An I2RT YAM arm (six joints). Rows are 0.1 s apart.
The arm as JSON. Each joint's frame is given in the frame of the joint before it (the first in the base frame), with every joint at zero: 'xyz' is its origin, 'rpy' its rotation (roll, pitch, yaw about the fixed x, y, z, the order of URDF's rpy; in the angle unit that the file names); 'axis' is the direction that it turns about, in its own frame. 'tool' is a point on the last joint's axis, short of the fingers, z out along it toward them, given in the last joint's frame.
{
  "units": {
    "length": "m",
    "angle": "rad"
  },
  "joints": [
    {
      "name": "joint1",
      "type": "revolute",
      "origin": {
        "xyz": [
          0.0,
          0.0,
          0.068
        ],
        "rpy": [
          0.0,
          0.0,
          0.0
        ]
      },
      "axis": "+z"
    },
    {
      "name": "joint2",
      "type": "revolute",
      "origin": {
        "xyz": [
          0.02,
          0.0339,
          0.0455
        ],
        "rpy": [
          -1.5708,
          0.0,
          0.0
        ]
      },
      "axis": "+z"
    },
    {
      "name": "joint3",
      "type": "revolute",
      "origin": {
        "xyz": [
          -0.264,
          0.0,
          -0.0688
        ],
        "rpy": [
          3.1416,
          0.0,
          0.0
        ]
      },
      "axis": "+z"
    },
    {
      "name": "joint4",
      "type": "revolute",
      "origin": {
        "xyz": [
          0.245,
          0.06,
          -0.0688
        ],
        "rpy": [
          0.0,
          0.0,
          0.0
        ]
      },
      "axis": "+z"
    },
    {
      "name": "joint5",
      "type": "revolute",
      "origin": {
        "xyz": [
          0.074,
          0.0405,
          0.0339
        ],
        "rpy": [
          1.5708,
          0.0,
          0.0
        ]
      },
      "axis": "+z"
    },
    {
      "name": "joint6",
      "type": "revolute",
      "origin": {
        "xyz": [
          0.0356,
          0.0,
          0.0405
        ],
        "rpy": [
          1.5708,
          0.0,
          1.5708
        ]
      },
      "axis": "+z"
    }
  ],
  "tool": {
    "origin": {
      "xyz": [
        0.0,
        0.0,
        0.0
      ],
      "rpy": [
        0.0,
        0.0,
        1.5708
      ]
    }
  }
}
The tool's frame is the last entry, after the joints.
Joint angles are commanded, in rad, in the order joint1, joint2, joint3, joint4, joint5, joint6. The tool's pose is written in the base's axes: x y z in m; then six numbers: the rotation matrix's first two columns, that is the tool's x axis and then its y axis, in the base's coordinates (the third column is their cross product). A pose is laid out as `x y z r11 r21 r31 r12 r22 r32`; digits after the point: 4 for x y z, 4 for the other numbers.
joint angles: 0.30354, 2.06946, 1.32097, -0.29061, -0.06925, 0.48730
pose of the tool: 0.4021 0.1285 0.1282 -0.8821 0.2132 -0.4201 0.0921 0.9526 0.2901
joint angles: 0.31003, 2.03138, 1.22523, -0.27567, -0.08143, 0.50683
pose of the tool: 0.3816 0.1253 0.1181 -0.9003 0.2196 -0.3758 0.1104 0.9504 0.2908
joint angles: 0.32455, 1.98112, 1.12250, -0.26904, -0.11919, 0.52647
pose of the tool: 0.3566 0.1245 0.1106 -0.9237 0.2156 -0.3167 0.1147 0.9443 0.3083
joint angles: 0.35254, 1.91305, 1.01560, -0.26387, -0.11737, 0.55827
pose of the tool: 0.3288 0.1254 0.1078 -0.9350 0.2166 -0.2808 0.1281 0.9447 0.3020
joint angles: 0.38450, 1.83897, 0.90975, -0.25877, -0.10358, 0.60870
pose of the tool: 0.3004 0.1255 0.1062 -0.9392 0.2335 -0.2516 0.1563 0.9435 0.2923
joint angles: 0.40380, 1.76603, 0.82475, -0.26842, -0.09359, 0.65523
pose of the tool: 0.2770 0.1220 0.1074 -0.9390 0.2585 -0.2269 0.1900 0.9396 0.2846
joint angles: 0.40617, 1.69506, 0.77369, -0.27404, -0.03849, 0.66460
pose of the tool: 0.2648 0.1154 0.1147 -0.9242 0.2734 -0.2665 0.2062 0.9449 0.2543
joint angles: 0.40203, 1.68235, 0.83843, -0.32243, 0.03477, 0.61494
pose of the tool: 0.2767 0.1163 0.1319 -0.9094 0.2399 -0.3399 0.1790 0.9631 0.2009
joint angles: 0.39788, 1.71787, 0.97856, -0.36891, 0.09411, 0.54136
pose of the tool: 0.3046 0.1244 0.1560 -0.8859 0.1842 -0.4258 0.1277 0.9792 0.1579
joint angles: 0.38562, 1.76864, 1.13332, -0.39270, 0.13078, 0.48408
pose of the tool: 0.3364 0.1315 0.1817 -0.8467 0.1543 -0.5091 0.0944 0.9854 0.1415
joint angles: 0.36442, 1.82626, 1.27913, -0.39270, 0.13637, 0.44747
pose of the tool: 0.3676 0.1351 0.2045 -0.8005 0.1534 -0.5793 0.0757 0.9848 0.1563
